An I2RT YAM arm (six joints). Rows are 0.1 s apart.
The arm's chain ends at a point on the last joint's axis. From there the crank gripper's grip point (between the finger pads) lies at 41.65 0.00 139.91 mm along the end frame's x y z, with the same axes.
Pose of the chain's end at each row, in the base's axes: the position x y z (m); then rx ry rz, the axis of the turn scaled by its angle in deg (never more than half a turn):
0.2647 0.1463 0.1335 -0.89 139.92 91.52
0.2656 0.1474 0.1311 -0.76 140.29 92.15
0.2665 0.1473 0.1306 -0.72 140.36 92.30
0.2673 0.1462 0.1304 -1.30 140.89 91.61
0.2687 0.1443 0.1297 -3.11 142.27 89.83
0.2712 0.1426 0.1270 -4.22 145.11 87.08
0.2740 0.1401 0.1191 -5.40 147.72 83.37
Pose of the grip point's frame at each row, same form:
0.2492 0.2777 0.0719 -0.89 139.92 91.52
0.2488 0.2790 0.0702 -0.76 140.29 92.15
0.2494 0.2789 0.0699 -0.72 140.36 92.30
0.2497 0.2771 0.0682 -1.30 140.89 91.61
0.2492 0.2730 0.0636 -3.11 142.27 89.83
0.2491 0.2678 0.0552 -4.22 145.11 87.08
0.2505 0.2610 0.0407 -5.40 147.72 83.37

